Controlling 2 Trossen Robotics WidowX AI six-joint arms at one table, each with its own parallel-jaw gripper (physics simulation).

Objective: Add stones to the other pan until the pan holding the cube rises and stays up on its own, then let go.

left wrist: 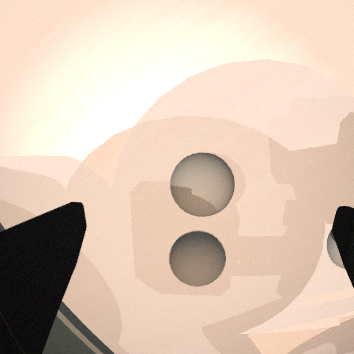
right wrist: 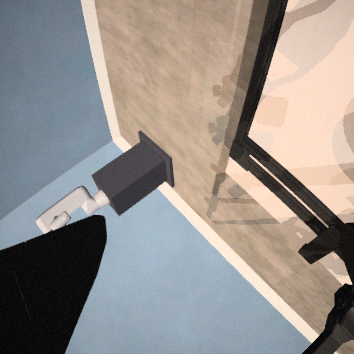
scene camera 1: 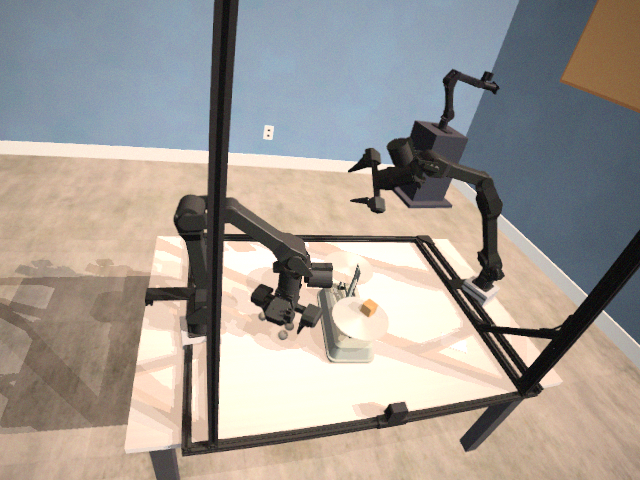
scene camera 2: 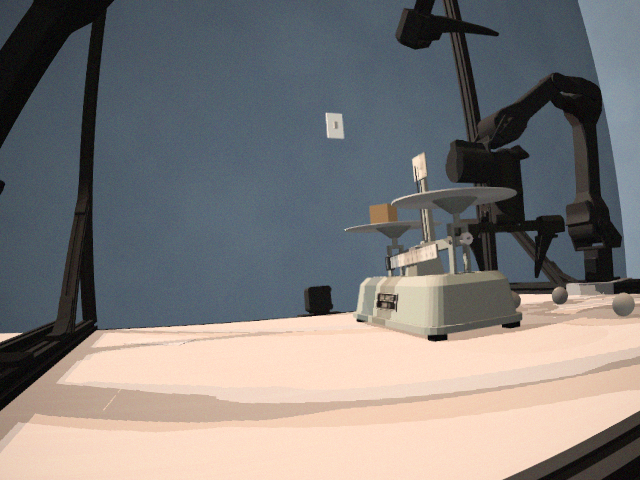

Scene:
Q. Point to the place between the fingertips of my right gripper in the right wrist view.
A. At 230,233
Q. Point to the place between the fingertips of my right gripper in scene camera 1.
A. At 349,186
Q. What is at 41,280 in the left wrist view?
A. My left gripper.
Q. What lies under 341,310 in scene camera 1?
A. A balance scale.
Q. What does my right gripper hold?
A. Nothing.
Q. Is my right gripper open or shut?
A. Open.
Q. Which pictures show my left gripper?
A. The left wrist view, scene camera 1 and scene camera 2 only.

